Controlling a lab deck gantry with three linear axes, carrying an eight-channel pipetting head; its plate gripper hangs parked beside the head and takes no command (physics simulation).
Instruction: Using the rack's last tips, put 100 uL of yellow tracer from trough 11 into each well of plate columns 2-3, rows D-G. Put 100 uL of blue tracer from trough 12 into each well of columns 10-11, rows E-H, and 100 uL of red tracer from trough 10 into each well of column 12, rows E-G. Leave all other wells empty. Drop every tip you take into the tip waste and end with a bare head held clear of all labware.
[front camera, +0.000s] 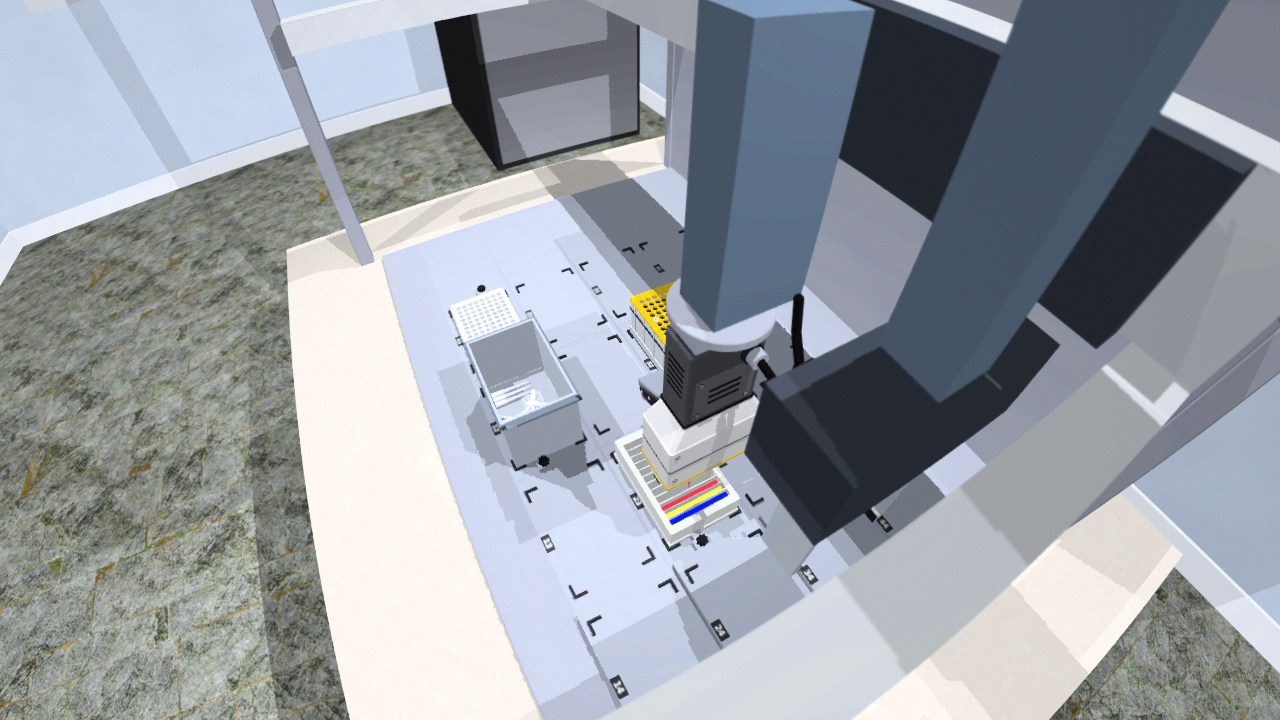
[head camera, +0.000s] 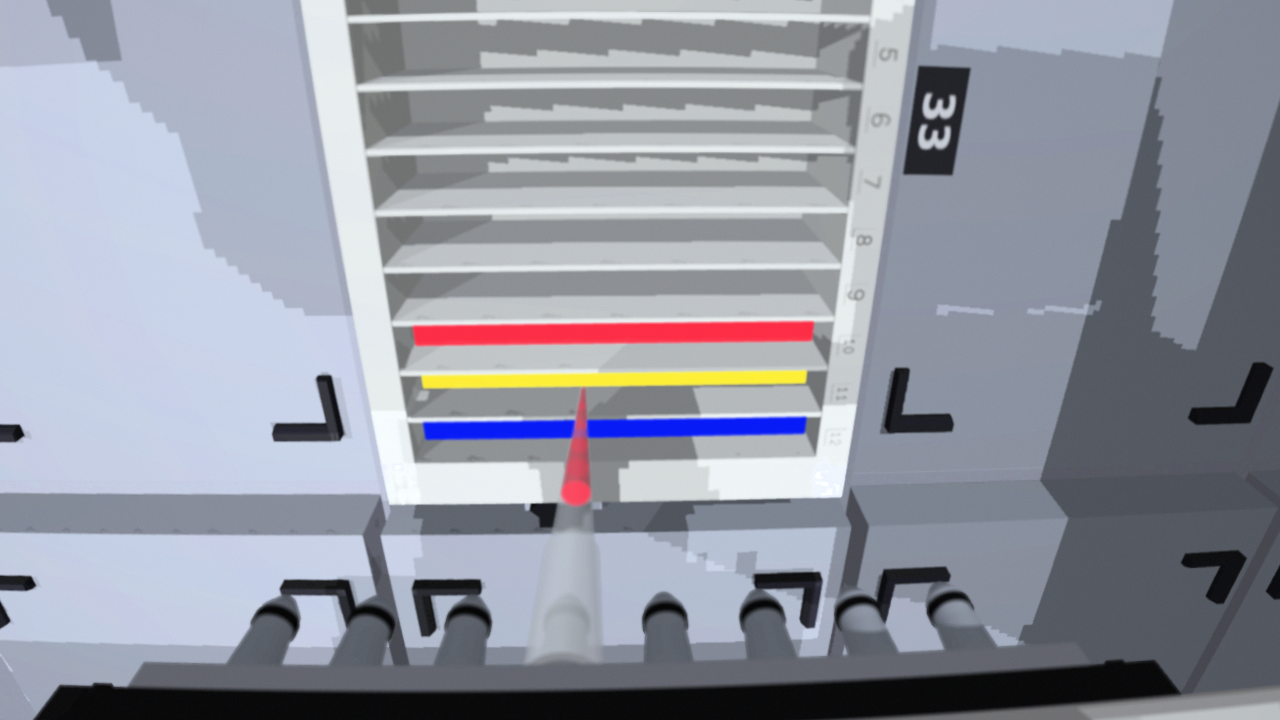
Labels:
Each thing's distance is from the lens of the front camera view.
grey wall (front camera: 868, 241): 0.73 m

